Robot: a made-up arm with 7 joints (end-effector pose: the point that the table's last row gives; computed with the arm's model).
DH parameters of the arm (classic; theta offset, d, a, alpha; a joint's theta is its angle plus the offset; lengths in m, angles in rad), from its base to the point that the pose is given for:
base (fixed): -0.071 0 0 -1.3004
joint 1: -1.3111 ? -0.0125 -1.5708
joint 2: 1.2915 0 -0.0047 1.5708
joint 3: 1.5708 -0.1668 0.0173 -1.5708
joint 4: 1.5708 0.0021 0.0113 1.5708
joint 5: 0 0.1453 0 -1.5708
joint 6: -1.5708 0 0.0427 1.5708
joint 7: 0 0 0 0
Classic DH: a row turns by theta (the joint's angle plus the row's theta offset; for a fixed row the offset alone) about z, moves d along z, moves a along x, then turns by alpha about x.
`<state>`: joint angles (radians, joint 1 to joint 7).
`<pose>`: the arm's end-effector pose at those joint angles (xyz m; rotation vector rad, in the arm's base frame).
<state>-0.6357 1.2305 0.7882 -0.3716 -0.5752 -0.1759 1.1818</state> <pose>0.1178 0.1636 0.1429 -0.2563 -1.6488 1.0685</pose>
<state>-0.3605 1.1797 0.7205 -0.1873 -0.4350 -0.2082 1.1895</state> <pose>0.1602 0.2014 0.0896 0.0846 -1.3388 1.2790</pose>
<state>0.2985 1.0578 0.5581 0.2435 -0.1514 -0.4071 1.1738</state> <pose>0.1184 0.2839 -0.0801 0.9454 -0.5901 1.3031</pose>
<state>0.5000 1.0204 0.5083 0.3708 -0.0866 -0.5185 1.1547</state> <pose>0.0655 0.2980 -0.1164 1.1432 -0.3598 1.1832</pose>
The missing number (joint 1, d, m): 0.0342
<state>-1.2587 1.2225 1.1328 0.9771 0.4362 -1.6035 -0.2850</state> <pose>0.1280 0.2939 0.0933 1.3904 -1.5769 0.7058</pose>
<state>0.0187 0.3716 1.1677 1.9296 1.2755 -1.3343 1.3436</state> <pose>-0.0630 0.1092 -0.3038 0.4549 0.5164 1.2158</pose>
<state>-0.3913 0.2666 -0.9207 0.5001 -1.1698 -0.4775 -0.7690</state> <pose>0.1550 -0.0334 -0.2659 -0.7604 0.1557 -1.0952</pose>
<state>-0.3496 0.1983 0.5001 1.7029 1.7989 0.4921 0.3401</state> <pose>0.0186 0.1178 -0.3412 1.7075 1.4677 -0.5669</pose>
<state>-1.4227 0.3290 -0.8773 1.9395 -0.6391 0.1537 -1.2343</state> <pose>0.3094 0.1267 -0.1423 0.0045 0.9721 -0.8135</pose>
